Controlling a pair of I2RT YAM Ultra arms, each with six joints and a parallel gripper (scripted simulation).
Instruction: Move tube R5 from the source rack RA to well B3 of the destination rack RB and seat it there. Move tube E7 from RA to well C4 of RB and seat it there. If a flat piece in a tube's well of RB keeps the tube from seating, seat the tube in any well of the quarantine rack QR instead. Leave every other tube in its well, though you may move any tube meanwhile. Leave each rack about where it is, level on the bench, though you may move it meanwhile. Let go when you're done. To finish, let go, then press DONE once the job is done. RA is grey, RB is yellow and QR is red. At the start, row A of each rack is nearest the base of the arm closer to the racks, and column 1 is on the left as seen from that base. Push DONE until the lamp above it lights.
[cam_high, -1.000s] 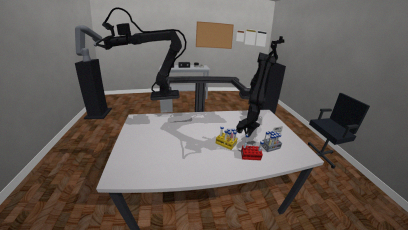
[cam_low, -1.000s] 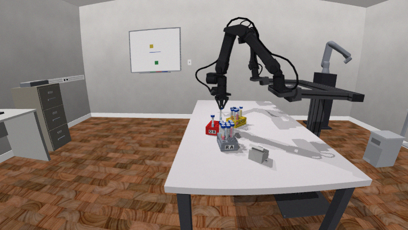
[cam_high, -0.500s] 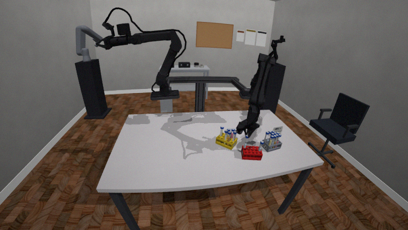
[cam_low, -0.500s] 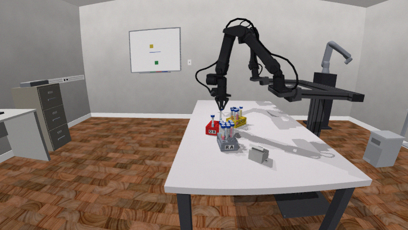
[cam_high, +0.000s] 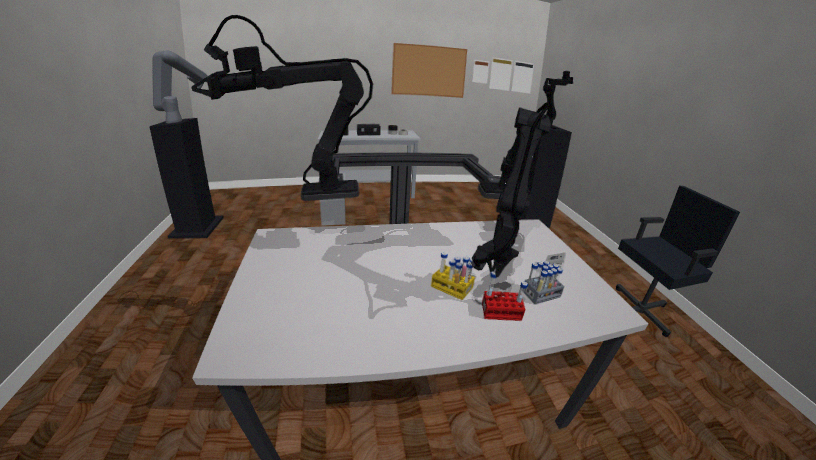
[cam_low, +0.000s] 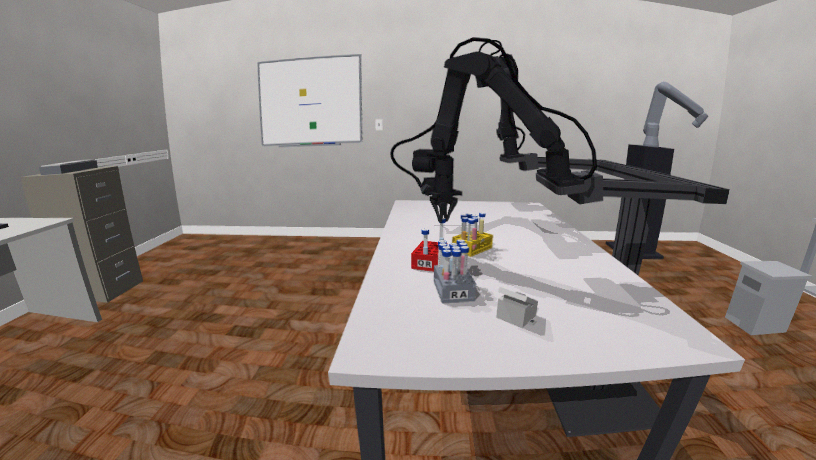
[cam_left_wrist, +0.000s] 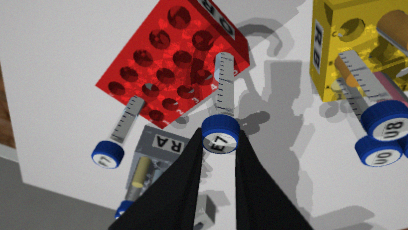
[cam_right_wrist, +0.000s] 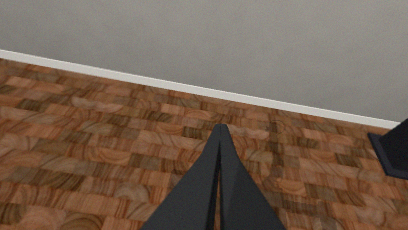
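Observation:
The red rack QR is 11 cm below my left hand, 4 cm to the left of it and 4 cm ahead of it. Round my left hand: grey button box 36 cm to the left, 18 cm behind, 9 cm below; grey rack RA 23 cm to the left, 11 cm below, 3 cm behind; yellow rack RB 11 cm below, 11 cm behind, 10 cm to the right.

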